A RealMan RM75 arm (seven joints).
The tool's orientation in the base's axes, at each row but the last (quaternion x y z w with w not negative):
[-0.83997 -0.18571 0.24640 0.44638]
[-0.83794 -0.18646 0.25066 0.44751]
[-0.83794 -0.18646 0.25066 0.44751]
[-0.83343 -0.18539 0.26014 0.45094]
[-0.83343 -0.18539 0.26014 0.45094]
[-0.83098 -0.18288 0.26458 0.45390]
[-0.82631 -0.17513 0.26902 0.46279]
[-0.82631 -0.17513 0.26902 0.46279]
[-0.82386 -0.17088 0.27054 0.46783]
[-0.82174 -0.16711 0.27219 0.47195]
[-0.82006 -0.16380 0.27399 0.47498]
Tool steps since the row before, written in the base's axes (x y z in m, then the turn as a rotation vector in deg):
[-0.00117 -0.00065 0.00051 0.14 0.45 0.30]
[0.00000 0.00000 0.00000 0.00 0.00 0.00]
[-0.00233 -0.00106 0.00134 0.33 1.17 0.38]
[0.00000 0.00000 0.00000 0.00 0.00 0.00]
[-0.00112 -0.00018 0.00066 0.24 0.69 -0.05]
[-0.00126 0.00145 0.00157 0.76 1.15 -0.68]
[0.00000 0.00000 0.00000 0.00 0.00 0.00]
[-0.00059 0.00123 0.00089 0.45 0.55 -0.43]
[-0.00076 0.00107 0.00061 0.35 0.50 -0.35]
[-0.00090 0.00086 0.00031 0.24 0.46 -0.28]
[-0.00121 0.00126 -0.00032 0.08 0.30 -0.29]
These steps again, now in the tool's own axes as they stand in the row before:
[-0.00142 -0.00019 0.00001 0.28 -0.48 0.07]
[0.00000 0.00000 0.00000 0.00 0.00 0.00]
[-0.00278 -0.00077 0.00004 0.80 -0.91 0.39]
[0.00000 0.00000 0.00000 0.00 0.00 0.00]
[-0.00117 -0.00055 0.00025 0.58 -0.30 0.33]
[-0.00064 -0.00217 0.00101 1.41 0.03 0.60]
[0.00000 0.00000 0.00000 0.00 0.00 0.00]
[-0.00006 -0.00142 0.00080 0.77 0.11 0.28]
[-0.00021 -0.00109 0.00093 0.65 0.06 0.27]
[-0.00035 -0.00071 0.00101 0.52 0.02 0.28]
[-0.00020 -0.00036 0.00173 0.31 0.10 0.27]

